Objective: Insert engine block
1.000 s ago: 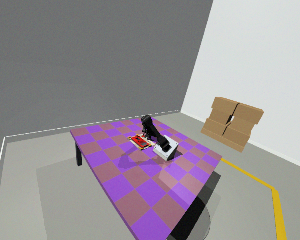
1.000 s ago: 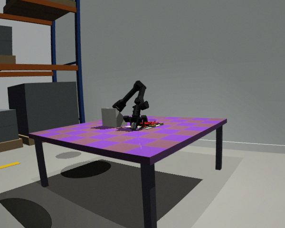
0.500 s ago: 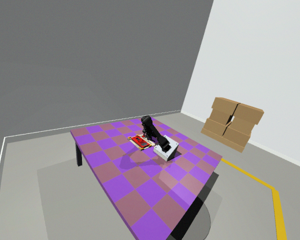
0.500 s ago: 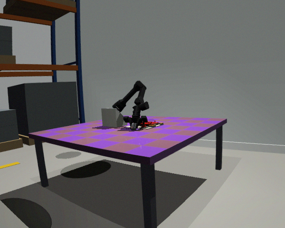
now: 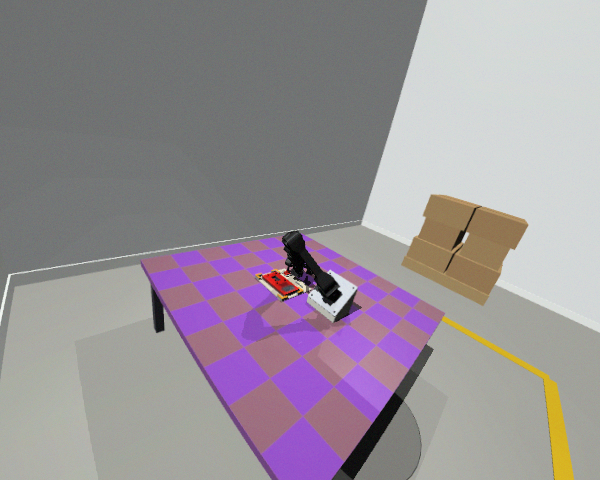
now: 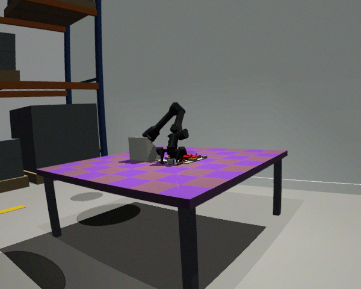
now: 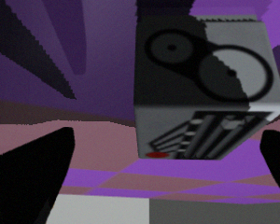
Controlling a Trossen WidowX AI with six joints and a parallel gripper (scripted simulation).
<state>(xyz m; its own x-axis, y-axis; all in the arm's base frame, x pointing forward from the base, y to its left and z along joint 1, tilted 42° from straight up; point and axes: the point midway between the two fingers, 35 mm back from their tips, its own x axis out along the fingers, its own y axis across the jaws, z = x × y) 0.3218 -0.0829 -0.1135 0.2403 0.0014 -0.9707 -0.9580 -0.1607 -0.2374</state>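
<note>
Now: the engine block 3 cm to the left of my gripper tip and 1 cm below it.
</note>
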